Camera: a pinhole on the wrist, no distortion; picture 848 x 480 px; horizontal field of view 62.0 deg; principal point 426.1 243.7 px. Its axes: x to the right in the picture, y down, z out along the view. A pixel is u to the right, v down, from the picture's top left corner.
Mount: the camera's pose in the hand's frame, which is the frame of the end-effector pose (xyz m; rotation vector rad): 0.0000 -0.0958 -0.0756 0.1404 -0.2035 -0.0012
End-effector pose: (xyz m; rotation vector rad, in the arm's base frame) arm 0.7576 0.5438 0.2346 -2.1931 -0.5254 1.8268
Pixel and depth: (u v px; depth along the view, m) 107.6 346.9 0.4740
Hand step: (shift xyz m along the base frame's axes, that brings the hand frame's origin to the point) -0.4018 -0.0628 0.2433
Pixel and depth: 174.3 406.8 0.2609
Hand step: -0.1946 -0.0039 0.1262
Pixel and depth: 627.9 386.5 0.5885
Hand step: -0.5355 0.0503 -0.1187
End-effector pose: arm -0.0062 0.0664 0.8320 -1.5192 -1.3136 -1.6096
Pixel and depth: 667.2 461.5 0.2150
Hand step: 0.0036 0.1703 -0.0092
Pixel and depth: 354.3 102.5 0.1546
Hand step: -0.0952 0.1040 -0.0922
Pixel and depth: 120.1 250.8 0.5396
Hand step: 0.0866 0.3481 -0.4156
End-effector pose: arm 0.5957 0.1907 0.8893 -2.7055 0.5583 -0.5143
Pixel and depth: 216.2 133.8 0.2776
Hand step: 0.0077 0.2531 -0.1208
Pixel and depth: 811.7 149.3 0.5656
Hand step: 0.4559 0.2661 -0.3114
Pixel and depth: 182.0 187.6 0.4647
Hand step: -0.0167 0.3590 -0.2921
